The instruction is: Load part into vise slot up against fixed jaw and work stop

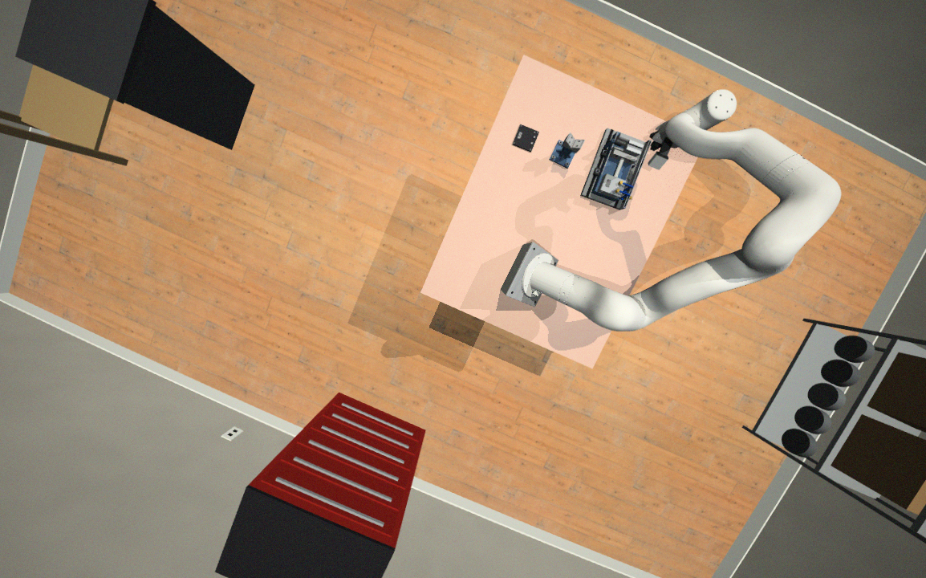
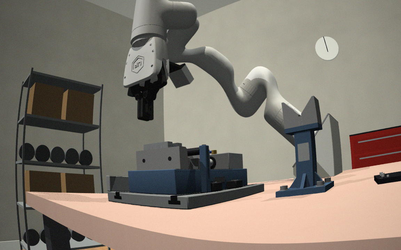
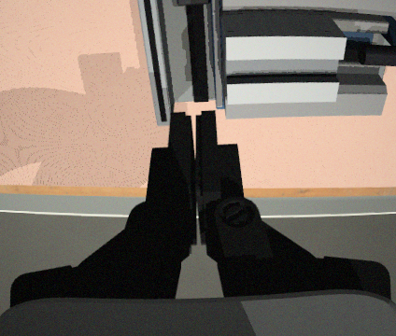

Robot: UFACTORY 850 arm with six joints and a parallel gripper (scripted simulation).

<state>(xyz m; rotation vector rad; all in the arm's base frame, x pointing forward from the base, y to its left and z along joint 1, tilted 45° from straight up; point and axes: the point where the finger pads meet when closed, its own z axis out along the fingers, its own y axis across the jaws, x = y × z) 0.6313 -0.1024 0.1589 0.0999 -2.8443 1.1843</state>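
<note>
The part lies 5 cm to the left of my hand and 8 cm below it. Also, from my hand: cylinder rod (9 cm behind, 6 cm to the left, 11 cm below); moving jaw (4 cm behind, 6 cm to the left, 11 cm below); work stop rod (1 cm behind, 11 cm to the left, 9 cm below).
</note>
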